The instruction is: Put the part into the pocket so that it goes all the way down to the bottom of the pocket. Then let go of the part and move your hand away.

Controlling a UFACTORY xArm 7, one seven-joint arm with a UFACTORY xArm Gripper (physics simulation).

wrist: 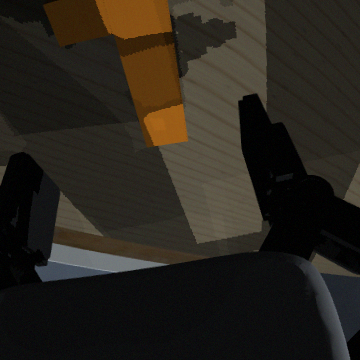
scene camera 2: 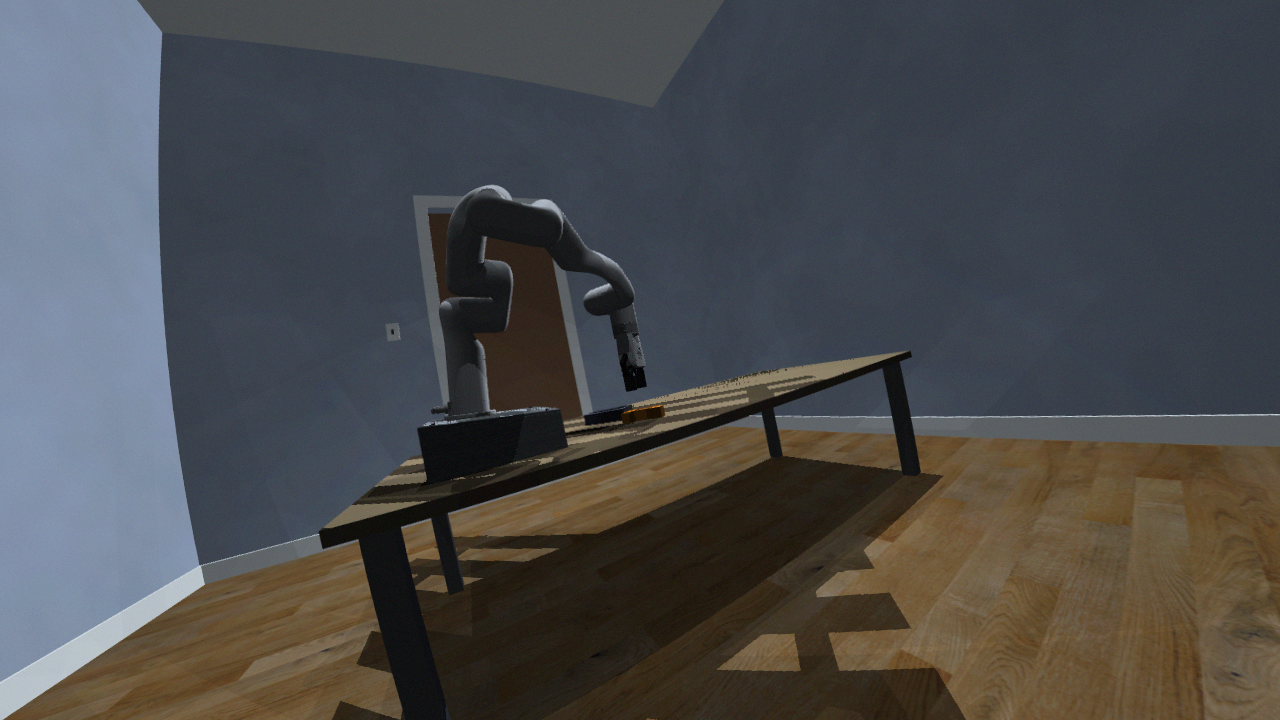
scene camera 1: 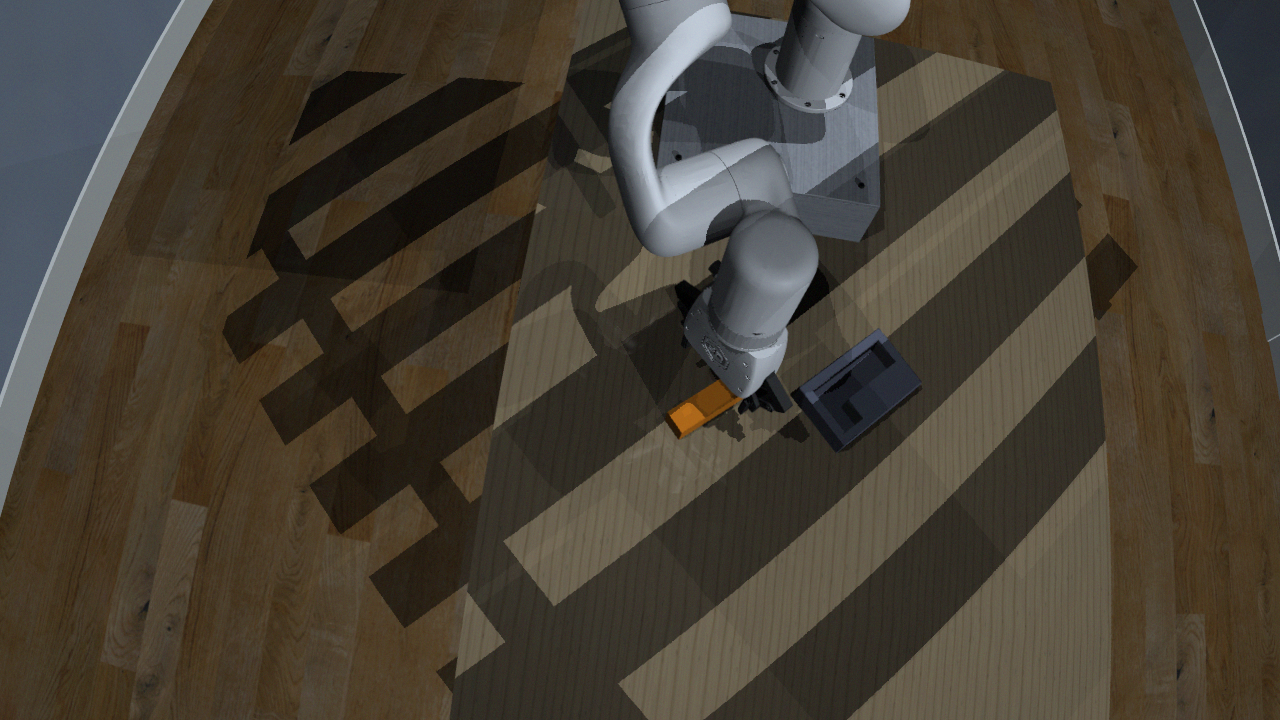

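Seen in the pictures: gripper, fingertip midpoint: (wrist: pixel 134 146) (scene camera 2: pixel 637 389) (scene camera 1: pixel 720 372); arm's base, link origin: (scene camera 2: pixel 470 416) (scene camera 1: pixel 807 77).
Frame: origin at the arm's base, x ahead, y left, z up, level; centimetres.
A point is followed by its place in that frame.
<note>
The orange L-shaped part (scene camera 1: pixel 688 419) @[x 48.5, y -10.4, z -8.0 cm] (scene camera 2: pixel 646 413) @[x 45.0, y -9.7, z -9.3 cm] (wrist: pixel 152 77) @[x 45.4, y -7.8, z -8.0 cm] lies on the table, outside the pocket. In the wrist view its long bar runs down from the top edge, and its short leg points left. In scene camera 1 the hand hides some of it. The dark blue-grey block (scene camera 1: pixel 895 385) @[x 40.5, y 14.7, z -7.4 cm] (scene camera 2: pixel 605 415) @[x 38.5, y 6.6, z -8.7 cm] with the pocket stands to the right of the part in scene camera 1, apart from it. The block does not show in the wrist view. My gripper (scene camera 1: pixel 729 351) @[x 44.5, y -8.0, z -2.0 cm] (scene camera 2: pixel 634 388) @[x 44.5, y -8.0, z -2.0 cm] (wrist: pixel 134 146) @[x 44.5, y -8.0, z -2.0 cm] is open and empty, above the table near the part, with its fingers wide apart.
The table (scene camera 1: pixel 805 582) @[x 65.4, y 6.1, z -11.0 cm] (scene camera 2: pixel 823 368) @[x 129.0, y -8.9, z -11.0 cm] carries the arm's metal base box (scene camera 1: pixel 836 214) @[x 18.9, y 5.5, z -5.1 cm] (scene camera 2: pixel 492 443) @[x 3.7, y -18.9, z -6.1 cm] behind the part and block. Striped shadows cross the tabletop and the wooden floor (scene camera 1: pixel 179 402) (scene camera 2: pixel 1074 582). A door (scene camera 2: pixel 528 331) is in the wall behind.
</note>
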